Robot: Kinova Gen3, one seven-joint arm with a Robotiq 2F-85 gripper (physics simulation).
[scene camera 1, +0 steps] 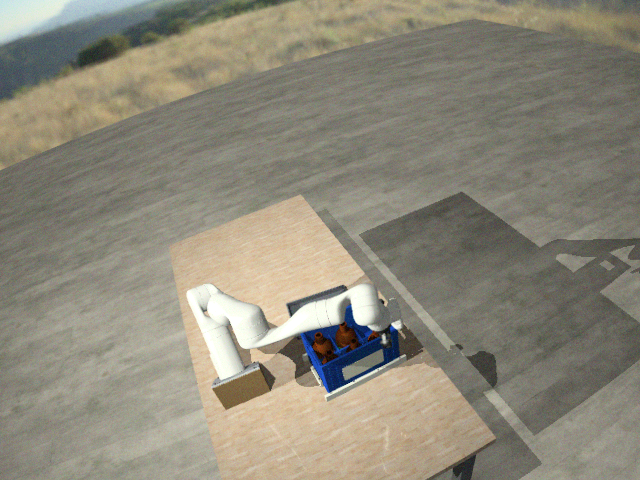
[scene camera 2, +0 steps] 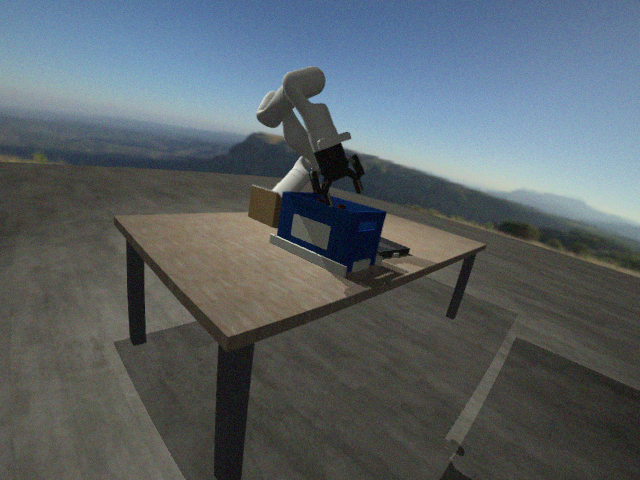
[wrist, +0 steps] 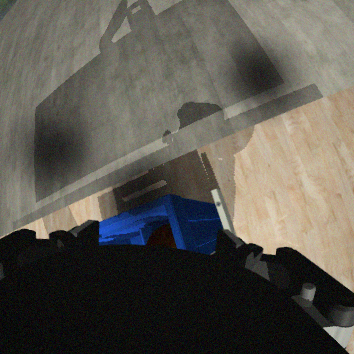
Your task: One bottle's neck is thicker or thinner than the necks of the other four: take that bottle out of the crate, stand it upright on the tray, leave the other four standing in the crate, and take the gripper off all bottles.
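Frame: origin at the arm's base, x ahead, y left, z up, level; metres.
Where they show: gripper, fingertip midpoint: (scene camera 2: 345,199) (wrist: 157,238); arm's base, link origin: (scene camera 1: 233,373) (scene camera 2: 275,203).
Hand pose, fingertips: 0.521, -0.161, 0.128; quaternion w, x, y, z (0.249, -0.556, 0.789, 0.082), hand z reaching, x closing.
Things, the pixels of their top centre, and the offset from my fingertips, as dx, dy, dz. "spot": a spot on its surface instead.
- blue crate, top centre: (scene camera 2: 334,201) (scene camera 1: 347,329) -0.109, +0.077, -0.026
- dark tray, surface spot: (scene camera 2: 395,248) spot: -0.059, +0.430, -0.195
- pale rail, top centre: (wrist: 247,292) (scene camera 2: 305,248) (scene camera 1: 366,375) -0.100, -0.022, -0.171
Brown bottles stand in the blue crate (scene camera 1: 334,381) (scene camera 2: 356,242) (wrist: 197,220): one bottle (scene camera 1: 320,346) near the arm's base, another bottle (scene camera 1: 344,336) in the middle, and parts of others, among them a bottle (scene camera 1: 373,336) by the gripper. A dark bottle (wrist: 161,238) shows partly in the wrist view. Which neck differs I cannot tell. My gripper (scene camera 2: 344,196) (wrist: 157,238) is open and empty, tilted, with its fingertips close above the crate's far end from the arm's base. The dark tray (scene camera 1: 316,298) (scene camera 2: 395,248) lies beside the crate, partly hidden by the arm and crate.
A pale rail (scene camera 1: 367,377) (scene camera 2: 307,255) (wrist: 222,210) runs along the crate's foot on the side away from the tray. A brown block (scene camera 1: 241,388) (scene camera 2: 264,206) stands at the arm's base. The arm passes over the crate and tray. The table's edge lies beyond the crate's far end.
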